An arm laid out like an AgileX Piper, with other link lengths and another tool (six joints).
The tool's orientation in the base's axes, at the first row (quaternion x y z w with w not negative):
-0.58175, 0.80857, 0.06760, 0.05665
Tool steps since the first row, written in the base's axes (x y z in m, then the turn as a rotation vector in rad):
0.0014, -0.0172, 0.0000, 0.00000, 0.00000, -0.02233
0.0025, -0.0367, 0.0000, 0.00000, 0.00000, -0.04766
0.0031, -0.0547, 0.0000, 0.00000, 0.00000, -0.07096
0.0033, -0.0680, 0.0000, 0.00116, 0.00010, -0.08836
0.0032, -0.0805, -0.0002, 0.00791, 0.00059, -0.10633
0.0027, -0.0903, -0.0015, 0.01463, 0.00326, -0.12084
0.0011, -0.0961, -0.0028, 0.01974, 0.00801, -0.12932
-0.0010, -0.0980, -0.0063, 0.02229, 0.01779, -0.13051
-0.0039, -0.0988, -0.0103, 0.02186, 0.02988, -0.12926
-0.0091, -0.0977, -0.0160, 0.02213, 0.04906, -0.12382
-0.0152, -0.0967, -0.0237, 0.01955, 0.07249, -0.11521
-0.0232, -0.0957, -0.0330, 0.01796, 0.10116, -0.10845
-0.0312, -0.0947, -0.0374, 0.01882, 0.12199, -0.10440
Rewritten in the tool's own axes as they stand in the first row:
0.0156, -0.0067, -0.0030, 0.00380, -0.00097, 0.02198
0.0335, -0.0139, -0.0064, 0.00811, -0.00207, 0.04692
0.0501, -0.0201, -0.0095, 0.01208, -0.00308, 0.06986
0.0624, -0.0245, -0.0119, 0.01458, -0.00490, 0.08702
0.0741, -0.0283, -0.0139, 0.01505, -0.01193, 0.10488
0.0837, -0.0310, -0.0143, 0.01290, -0.01810, 0.11972
0.0898, -0.0313, -0.0141, 0.00829, -0.02182, 0.12897
0.0928, -0.0301, -0.0110, -0.00144, -0.02122, 0.13189
0.0952, -0.0278, -0.0072, -0.01280, -0.01696, 0.13277
0.0968, -0.0227, -0.0015, -0.03171, -0.01096, 0.13078
0.0991, -0.0170, 0.0062, -0.05422, -0.00078, 0.12637
0.1023, -0.0095, 0.0154, -0.08162, 0.01002, 0.12472
0.1046, -0.0018, 0.0198, -0.10202, 0.01592, 0.12440

